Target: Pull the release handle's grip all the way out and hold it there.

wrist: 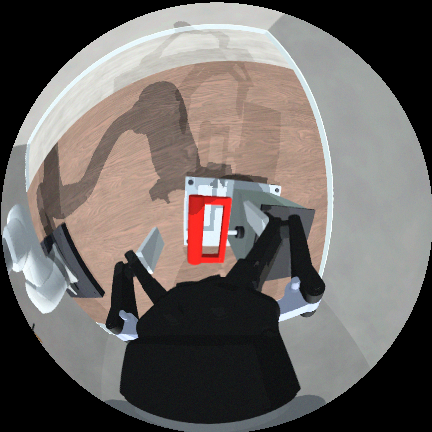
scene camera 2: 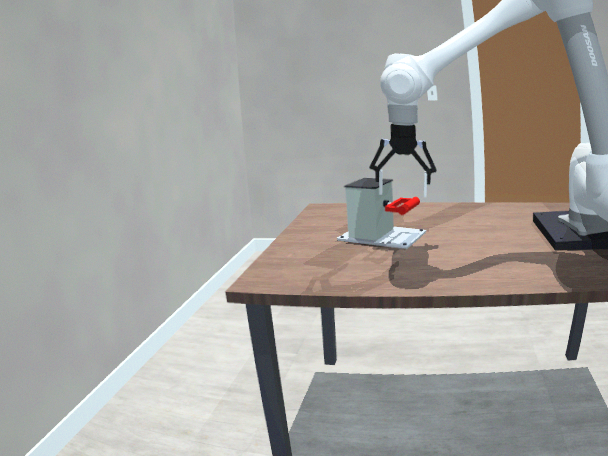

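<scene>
The release handle is a red rectangular loop [scene camera 2: 402,205] [wrist: 226,215] whose thick round grip bar [wrist: 195,230] lies on the side away from the grey-green box [scene camera 2: 367,215] [wrist: 239,212]. A short shaft with a black collar [scene camera 2: 386,203] [wrist: 240,232] joins the loop to the box. The box has a dark lid [scene camera 2: 369,183] and stands on a white base plate [scene camera 2: 414,237] [wrist: 202,186]. My gripper [scene camera 2: 403,190] [wrist: 201,223] is open and empty, pointing down. Its fingertips are a little above the handle; one finger is by the box's upper edge, the other beyond the grip bar's side.
The fixture stands on a brown wooden table [scene camera 2: 300,280] [wrist: 115,195], with arm shadows across the top. The robot's base sits on a black mounting plate [scene camera 2: 547,230] [wrist: 82,267] at the right in the scene view. Grey walls [scene camera 2: 125,125] stand beyond the table.
</scene>
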